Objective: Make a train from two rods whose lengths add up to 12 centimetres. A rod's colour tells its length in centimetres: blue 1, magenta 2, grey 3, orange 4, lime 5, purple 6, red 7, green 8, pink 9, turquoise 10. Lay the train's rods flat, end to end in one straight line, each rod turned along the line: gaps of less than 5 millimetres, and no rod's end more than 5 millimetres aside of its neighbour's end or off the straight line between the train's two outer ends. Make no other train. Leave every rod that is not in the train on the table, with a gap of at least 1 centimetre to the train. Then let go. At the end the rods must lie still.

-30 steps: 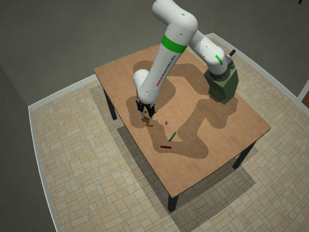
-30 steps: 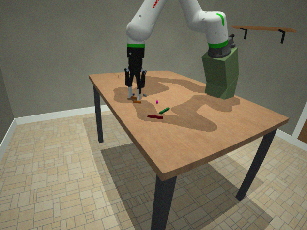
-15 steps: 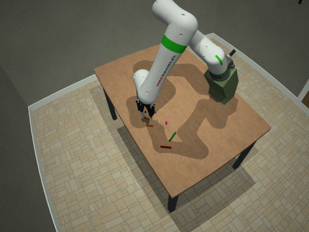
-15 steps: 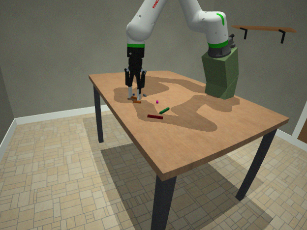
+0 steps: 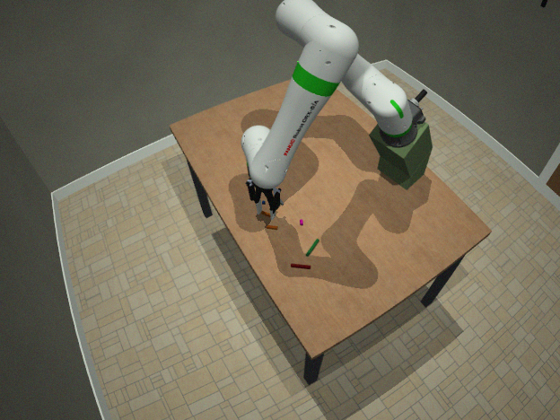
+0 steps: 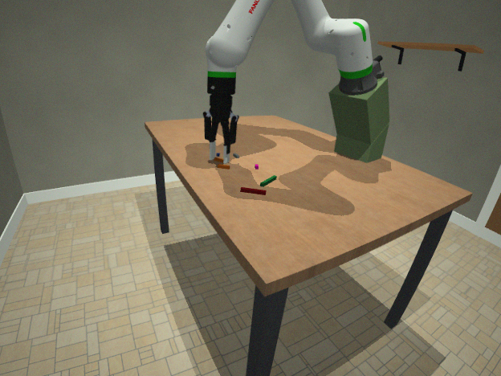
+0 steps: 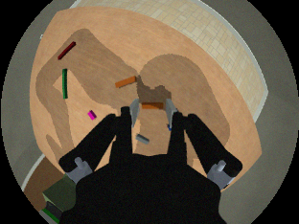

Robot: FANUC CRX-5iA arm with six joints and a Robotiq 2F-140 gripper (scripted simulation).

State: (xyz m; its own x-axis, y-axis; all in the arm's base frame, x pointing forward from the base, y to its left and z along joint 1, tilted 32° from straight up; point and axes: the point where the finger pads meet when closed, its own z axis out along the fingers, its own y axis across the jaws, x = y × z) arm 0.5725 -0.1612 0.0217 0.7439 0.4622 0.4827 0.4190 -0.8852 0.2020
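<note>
My hand is 11 cm to the right of the magenta rod, 9 cm past it and 3 cm above it. From my hand the other things lie so: blue rod (6 cm to the right, 3 cm below, 2 cm behind); then green rod (23 cm to the left, 5 cm behind, 3 cm below); then grey rod (8 cm behind, 3 cm below, 2 cm to the right).
</note>
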